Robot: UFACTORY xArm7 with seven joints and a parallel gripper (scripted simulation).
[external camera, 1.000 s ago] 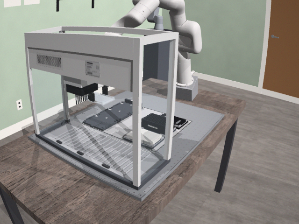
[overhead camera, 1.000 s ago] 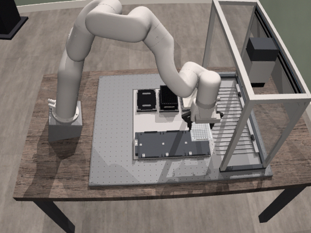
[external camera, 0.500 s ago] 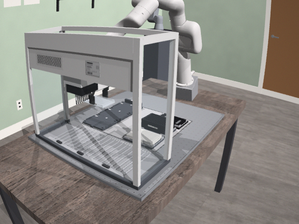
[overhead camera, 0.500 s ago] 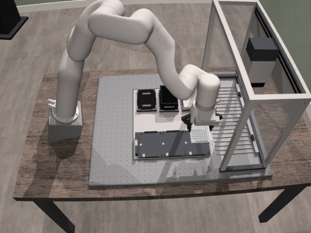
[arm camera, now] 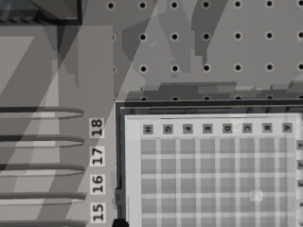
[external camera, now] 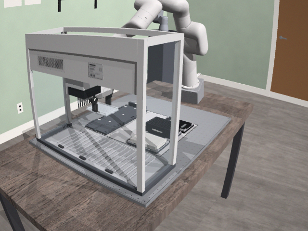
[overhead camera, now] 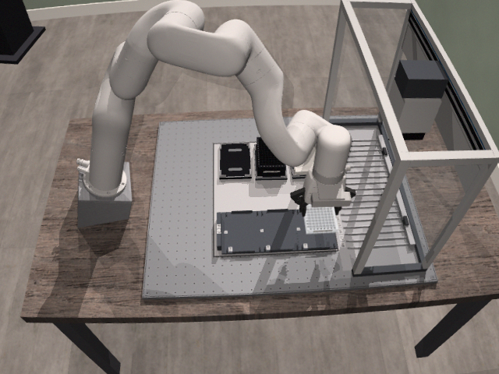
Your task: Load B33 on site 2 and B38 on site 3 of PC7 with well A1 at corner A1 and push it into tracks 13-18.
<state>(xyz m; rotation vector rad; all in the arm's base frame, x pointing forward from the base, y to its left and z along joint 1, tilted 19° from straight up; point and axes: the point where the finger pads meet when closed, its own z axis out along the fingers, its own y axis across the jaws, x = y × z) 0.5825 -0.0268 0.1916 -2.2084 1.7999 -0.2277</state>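
The dark carrier PC7 is 110 mm behind my hand, 90 mm below it and 20 mm to the right of it. The rest, counted from my hand: 96-well plate B38: 10 mm below; then cream 384-well plate B33: 250 mm to the left, 90 mm below, 50 mm behind; then frame post: 140 mm above, 120 mm to the right, 120 mm ahead.
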